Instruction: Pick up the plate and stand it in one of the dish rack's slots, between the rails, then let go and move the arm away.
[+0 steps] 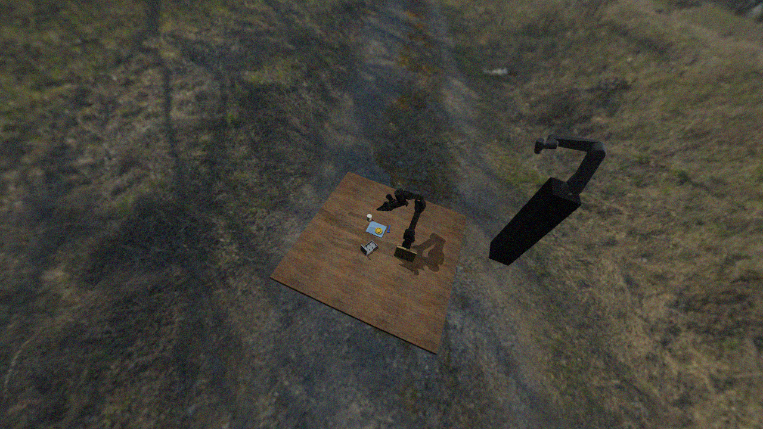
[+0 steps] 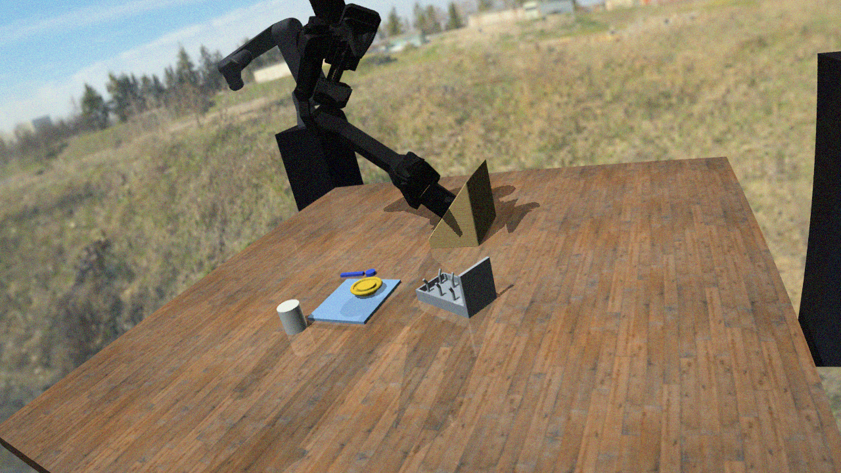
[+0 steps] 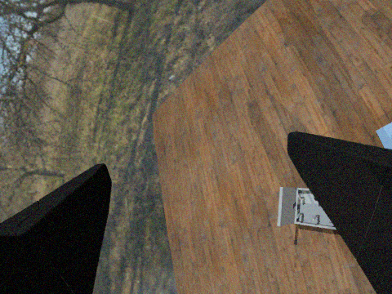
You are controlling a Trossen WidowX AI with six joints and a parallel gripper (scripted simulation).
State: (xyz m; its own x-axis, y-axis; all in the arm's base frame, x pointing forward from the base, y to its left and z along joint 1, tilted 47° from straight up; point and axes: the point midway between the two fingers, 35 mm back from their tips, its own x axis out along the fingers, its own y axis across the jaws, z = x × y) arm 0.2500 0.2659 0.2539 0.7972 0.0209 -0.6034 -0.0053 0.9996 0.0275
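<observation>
The yellow plate lies 2 cm behind my gripper tip, 10 cm to the right of it and 39 cm below it. Round my gripper tip: light blue mat (1 cm ahead, 11 cm to the right, 40 cm below); then cylinder cup (11 cm ahead, 19 cm to the right, 38 cm below); then grey dish rack (1 cm behind, 9 cm to the left, 38 cm below).
</observation>
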